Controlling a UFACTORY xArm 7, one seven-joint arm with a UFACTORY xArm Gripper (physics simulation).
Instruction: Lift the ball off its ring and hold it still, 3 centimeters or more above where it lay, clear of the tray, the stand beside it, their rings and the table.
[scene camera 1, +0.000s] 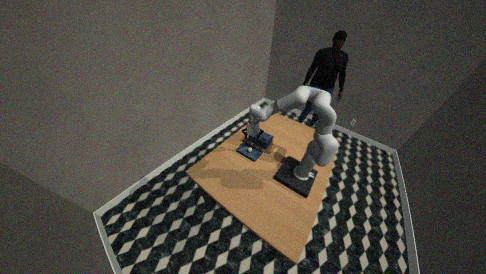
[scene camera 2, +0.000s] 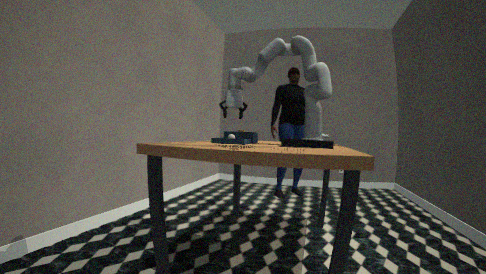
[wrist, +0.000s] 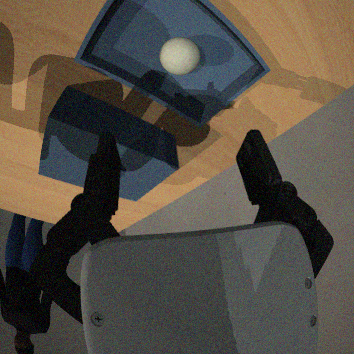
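Seen in the pictures: gripper, between the fingertips: (scene camera 1: 251, 138) (scene camera 2: 232, 118) (wrist: 181, 143); arm's base, origin of its link: (scene camera 1: 301, 173) (scene camera 2: 312, 140).
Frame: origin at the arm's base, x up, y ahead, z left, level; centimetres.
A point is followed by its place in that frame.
Observation:
A pale ball (scene camera 1: 250, 149) {x 1.3, y 44.2, z -2.3 cm} (scene camera 2: 231, 136) {x 0.6, y 44.7, z -1.2 cm} (wrist: 180, 56) {x 1.9, y 44.6, z -2.6 cm} rests inside the shallow blue tray (scene camera 1: 256, 156) {x -3.2, y 37.8, z -1.6 cm} (wrist: 122, 35) {x -3.0, y 38.8, z -4.3 cm}. The ring under it cannot be made out. The taller blue stand (scene camera 1: 265, 139) {x 3.5, y 37.0, z -18.1 cm} (scene camera 2: 248, 135) {x 1.4, y 36.8, z -13.7 cm} (wrist: 67, 159) {x 3.5, y 37.1, z -20.4 cm} is beside the tray, and its ring is not clear in the wrist view. My gripper (scene camera 1: 252, 136) {x 11.0, y 45.0, z -5.2 cm} (scene camera 2: 233, 117) {x 11.0, y 45.0, z -5.2 cm} (wrist: 181, 143) {x 11.0, y 45.0, z -5.2 cm} is open and empty, high above the tray and stand, fingers pointing down. In the wrist view the ball shows beyond the fingertips, and the left finger hides part of the stand.
The wooden table (scene camera 1: 225, 200) {x -3.3, y 39.8, z 43.0 cm} (scene camera 2: 260, 156) {x -4.7, y 24.9, z 49.2 cm} (wrist: 310, 30) {x -3.3, y 57.7, z 11.2 cm} carries the tray, the stand and the arm's black base plate (scene camera 1: 287, 181) {x 0.6, y 7.9, z 12.2 cm} (scene camera 2: 307, 143) {x -1.2, y 4.8, z 14.4 cm}. Arm shadows fall across the tray and tabletop. A person (scene camera 1: 327, 67) (scene camera 2: 291, 105) (wrist: 22, 290) stands behind the table.

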